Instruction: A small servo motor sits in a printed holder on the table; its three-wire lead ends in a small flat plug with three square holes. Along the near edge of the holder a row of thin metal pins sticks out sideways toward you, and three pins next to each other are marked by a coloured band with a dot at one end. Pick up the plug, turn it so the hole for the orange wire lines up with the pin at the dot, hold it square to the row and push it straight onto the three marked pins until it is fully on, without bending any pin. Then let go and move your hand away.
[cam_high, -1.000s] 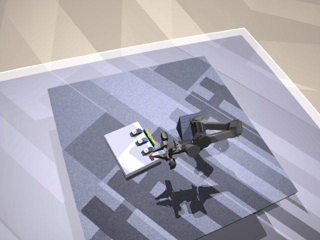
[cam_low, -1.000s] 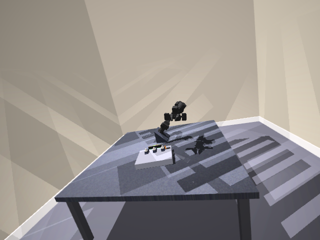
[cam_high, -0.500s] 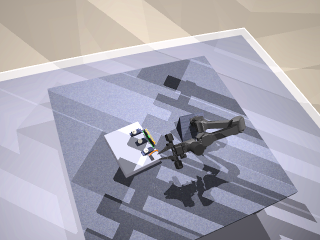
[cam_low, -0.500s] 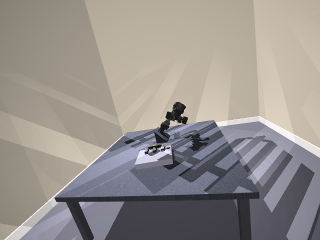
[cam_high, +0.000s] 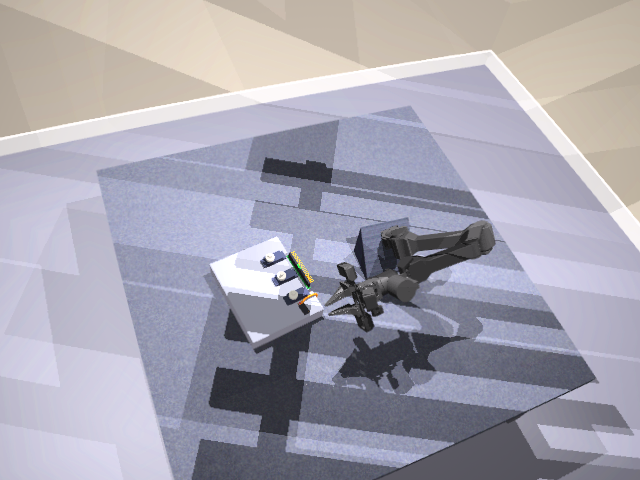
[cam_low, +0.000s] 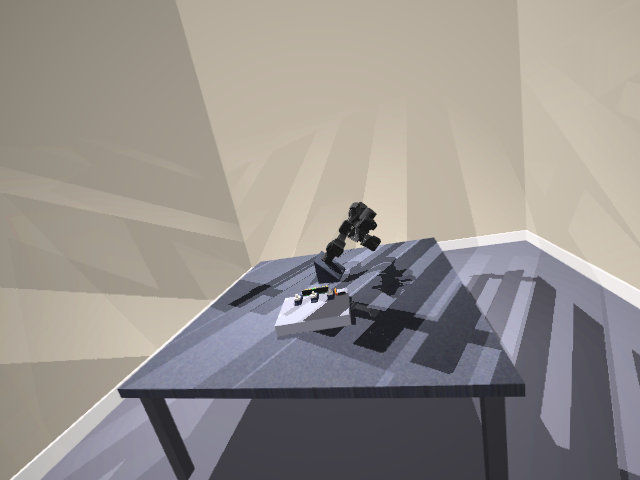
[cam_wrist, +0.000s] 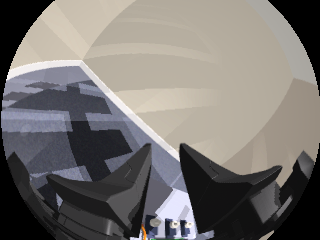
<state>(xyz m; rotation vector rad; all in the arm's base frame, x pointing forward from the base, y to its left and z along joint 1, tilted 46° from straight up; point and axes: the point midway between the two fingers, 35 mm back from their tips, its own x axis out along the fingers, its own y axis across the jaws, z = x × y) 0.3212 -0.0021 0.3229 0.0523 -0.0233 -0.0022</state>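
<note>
My gripper tip is now 25 cm to the left of the green band, 20 cm above it and 6 cm past it. Round my gripper tip: printed holder: 25 cm below, 24 cm to the right, 10 cm ahead; then servo: 25 cm to the right, 23 cm below, 1 cm behind.
</note>
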